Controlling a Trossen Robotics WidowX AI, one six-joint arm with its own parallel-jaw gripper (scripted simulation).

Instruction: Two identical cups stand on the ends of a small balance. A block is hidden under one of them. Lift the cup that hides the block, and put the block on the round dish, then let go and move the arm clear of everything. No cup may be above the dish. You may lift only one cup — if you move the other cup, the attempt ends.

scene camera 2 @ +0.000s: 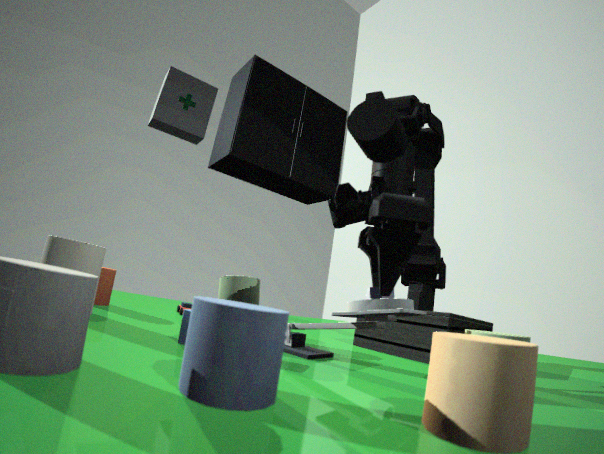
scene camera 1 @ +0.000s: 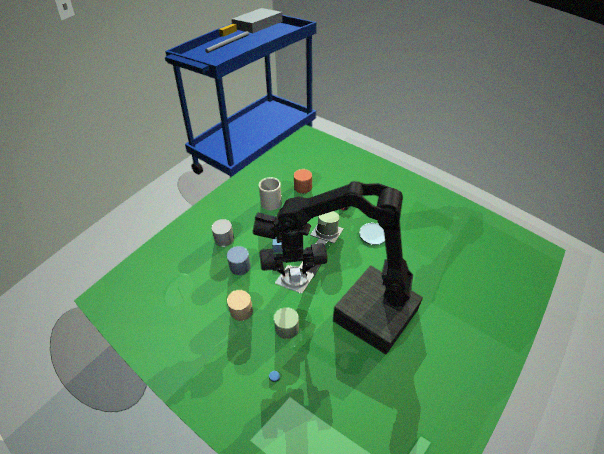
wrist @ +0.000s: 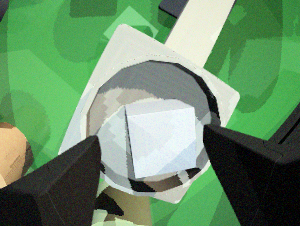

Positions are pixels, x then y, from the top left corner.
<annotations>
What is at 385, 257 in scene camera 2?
My gripper.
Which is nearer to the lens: the pale green cup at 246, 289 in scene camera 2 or the blue cup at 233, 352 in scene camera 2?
The blue cup.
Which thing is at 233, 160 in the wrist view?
My gripper.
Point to a tan cup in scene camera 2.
478, 387
</annotations>
